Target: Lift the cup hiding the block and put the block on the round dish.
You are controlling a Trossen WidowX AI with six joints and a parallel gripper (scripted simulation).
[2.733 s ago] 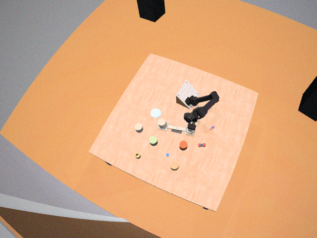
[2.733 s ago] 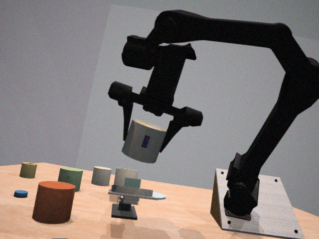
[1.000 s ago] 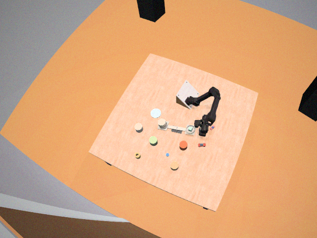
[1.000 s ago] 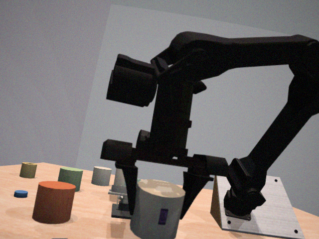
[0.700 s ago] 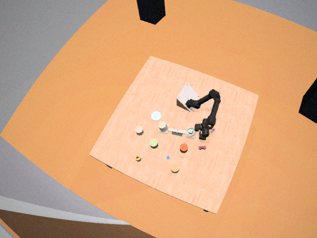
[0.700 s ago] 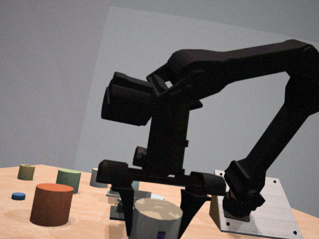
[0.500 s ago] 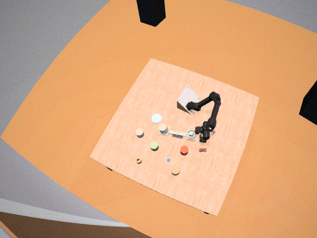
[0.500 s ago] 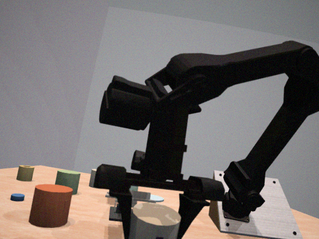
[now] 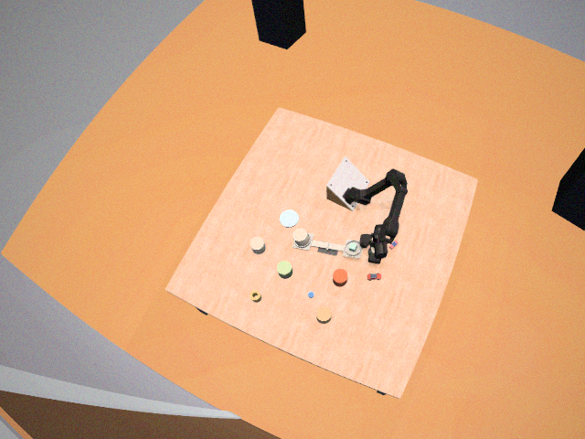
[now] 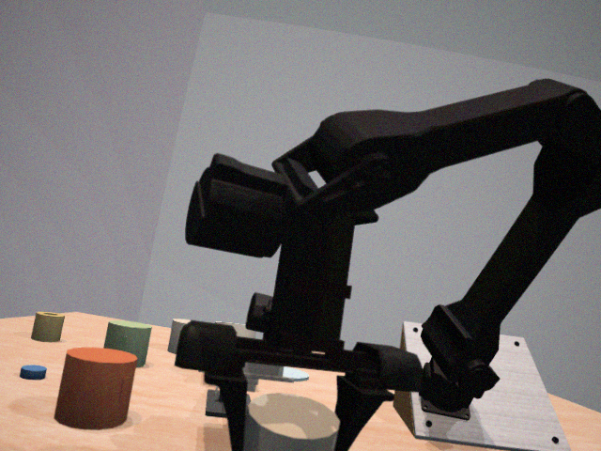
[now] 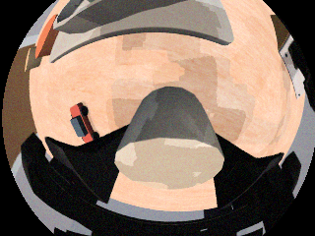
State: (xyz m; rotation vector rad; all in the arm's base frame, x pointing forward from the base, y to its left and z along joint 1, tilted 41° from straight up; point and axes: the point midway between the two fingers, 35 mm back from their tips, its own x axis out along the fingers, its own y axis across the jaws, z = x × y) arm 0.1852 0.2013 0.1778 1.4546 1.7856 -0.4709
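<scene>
Right now the pale-green block is 100 mm to the right of my gripper tip, 60 mm ahead of it and 60 mm above it. From my gripper tip the other things lie so: small balance: 210 mm to the right, 110 mm ahead; then red toy car: 110 mm ahead, 60 mm to the left, 10 mm below; then red-orange cylinder: 190 mm ahead, 80 mm to the right, 10 mm above.
</scene>
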